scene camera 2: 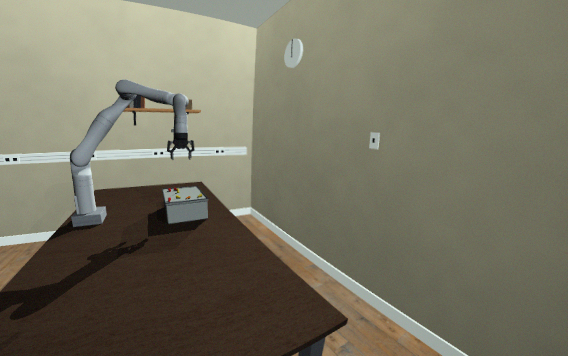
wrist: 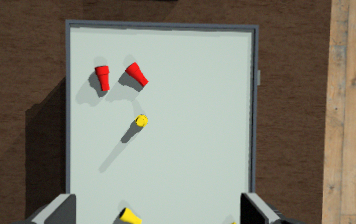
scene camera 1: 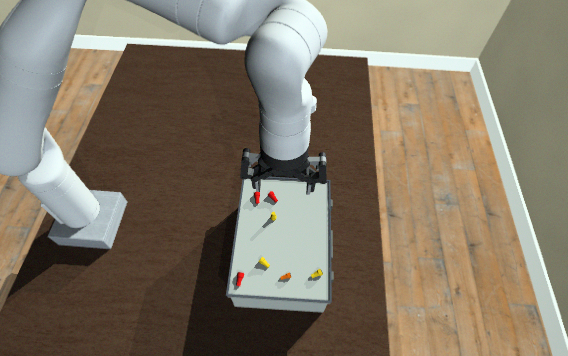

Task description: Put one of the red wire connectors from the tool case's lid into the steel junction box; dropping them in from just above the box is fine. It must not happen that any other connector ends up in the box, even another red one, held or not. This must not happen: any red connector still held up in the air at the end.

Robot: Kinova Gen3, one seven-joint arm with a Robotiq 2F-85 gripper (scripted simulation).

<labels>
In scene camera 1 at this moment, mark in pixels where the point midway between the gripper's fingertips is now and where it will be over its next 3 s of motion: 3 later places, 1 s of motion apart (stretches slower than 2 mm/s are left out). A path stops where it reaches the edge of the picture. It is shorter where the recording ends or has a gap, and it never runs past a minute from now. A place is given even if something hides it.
The gripper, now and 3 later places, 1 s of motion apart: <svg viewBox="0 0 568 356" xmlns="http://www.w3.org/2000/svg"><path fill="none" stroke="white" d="M283 189L279 203L237 271L239 278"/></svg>
</labels>
